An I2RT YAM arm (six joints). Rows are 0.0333 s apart.
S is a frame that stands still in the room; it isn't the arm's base.
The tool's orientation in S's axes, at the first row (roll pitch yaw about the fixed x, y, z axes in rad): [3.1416 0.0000 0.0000]
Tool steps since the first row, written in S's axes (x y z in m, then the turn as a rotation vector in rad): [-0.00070 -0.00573 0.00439 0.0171 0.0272 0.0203]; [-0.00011 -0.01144 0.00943 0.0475 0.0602 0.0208]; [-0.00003 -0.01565 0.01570 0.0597 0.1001 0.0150]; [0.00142 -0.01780 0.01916 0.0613 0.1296 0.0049]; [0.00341 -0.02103 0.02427 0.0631 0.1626 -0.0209]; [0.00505 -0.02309 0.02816 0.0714 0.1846 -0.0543]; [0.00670 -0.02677 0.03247 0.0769 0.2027 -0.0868]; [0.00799 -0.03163 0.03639 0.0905 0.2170 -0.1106]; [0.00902 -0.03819 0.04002 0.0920 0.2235 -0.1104]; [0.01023 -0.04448 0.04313 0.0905 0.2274 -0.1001]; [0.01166 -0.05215 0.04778 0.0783 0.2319 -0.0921]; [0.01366 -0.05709 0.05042 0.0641 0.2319 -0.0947]
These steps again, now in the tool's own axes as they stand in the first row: [-0.00070 0.00573 -0.00439 0.0171 -0.0272 -0.0203]; [-0.00011 0.01144 -0.00943 0.0475 -0.0602 -0.0208]; [-0.00003 0.01565 -0.01570 0.0597 -0.1001 -0.0150]; [0.00142 0.01780 -0.01916 0.0613 -0.1296 -0.0049]; [0.00341 0.02103 -0.02427 0.0631 -0.1626 0.0209]; [0.00505 0.02309 -0.02816 0.0714 -0.1846 0.0543]; [0.00670 0.02677 -0.03247 0.0769 -0.2027 0.0868]; [0.00799 0.03163 -0.03639 0.0905 -0.2170 0.1106]; [0.00902 0.03819 -0.04002 0.0920 -0.2235 0.1104]; [0.01023 0.04448 -0.04313 0.0905 -0.2274 0.1001]; [0.01166 0.05215 -0.04778 0.0783 -0.2319 0.0921]; [0.01366 0.05709 -0.05042 0.0641 -0.2319 0.0947]
